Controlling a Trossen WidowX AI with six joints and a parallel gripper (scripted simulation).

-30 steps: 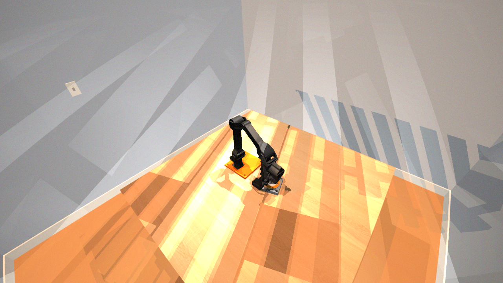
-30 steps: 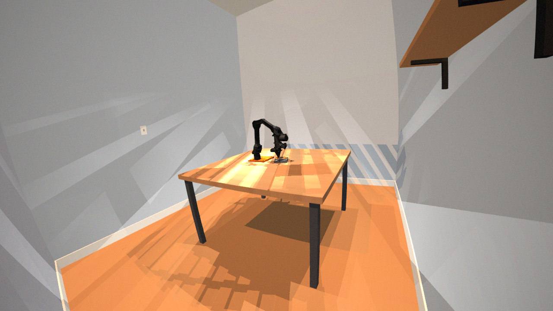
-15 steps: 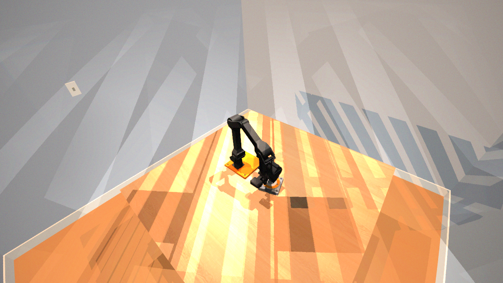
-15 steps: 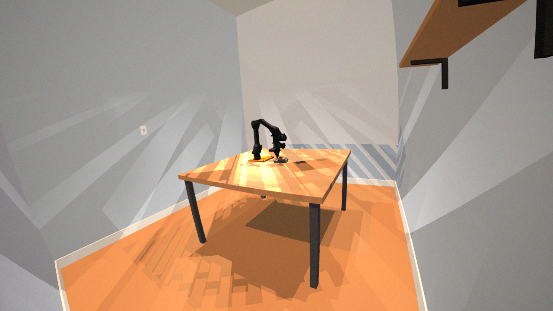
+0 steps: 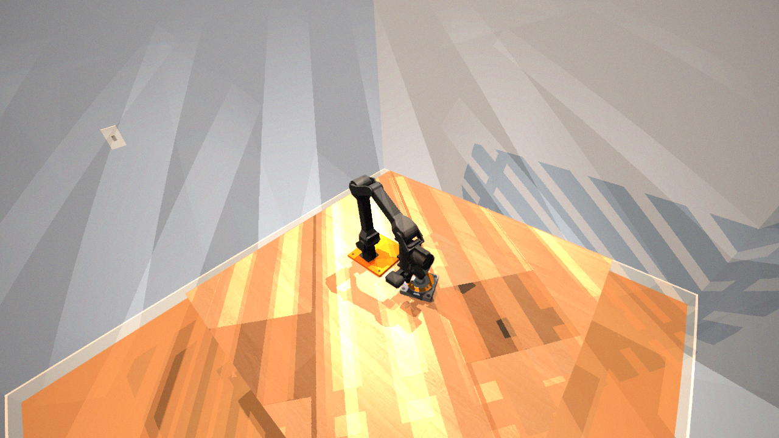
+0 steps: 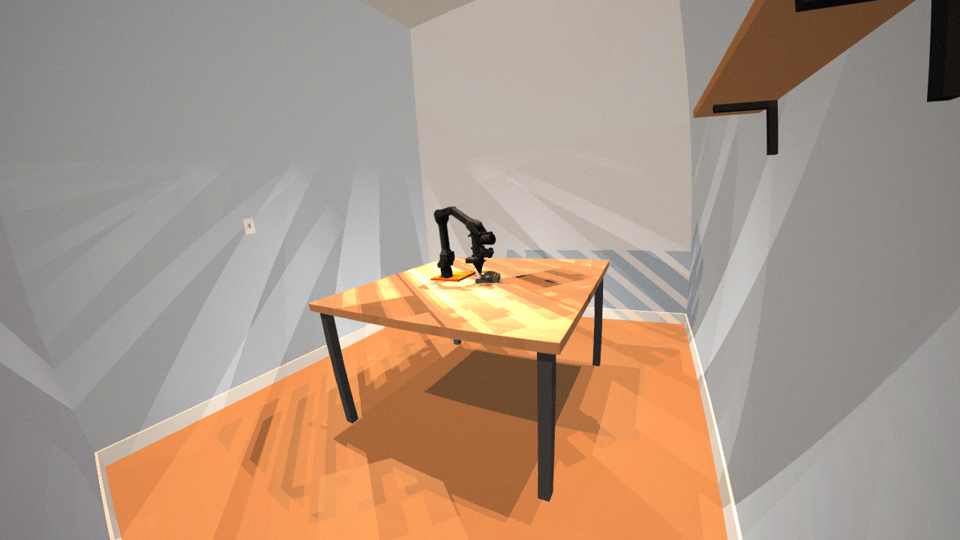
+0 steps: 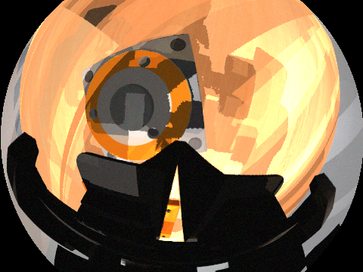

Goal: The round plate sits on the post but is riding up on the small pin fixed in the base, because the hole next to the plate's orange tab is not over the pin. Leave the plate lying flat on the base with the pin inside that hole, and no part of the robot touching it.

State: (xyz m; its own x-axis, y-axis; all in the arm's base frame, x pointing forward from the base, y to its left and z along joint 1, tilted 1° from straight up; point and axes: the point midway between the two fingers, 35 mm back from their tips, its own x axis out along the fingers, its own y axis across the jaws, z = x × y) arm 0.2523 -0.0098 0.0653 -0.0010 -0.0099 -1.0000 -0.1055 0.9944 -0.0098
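Right now my gripper tip is 20 mm short of the base, 50 mm to the right of it and 20 mm above it.
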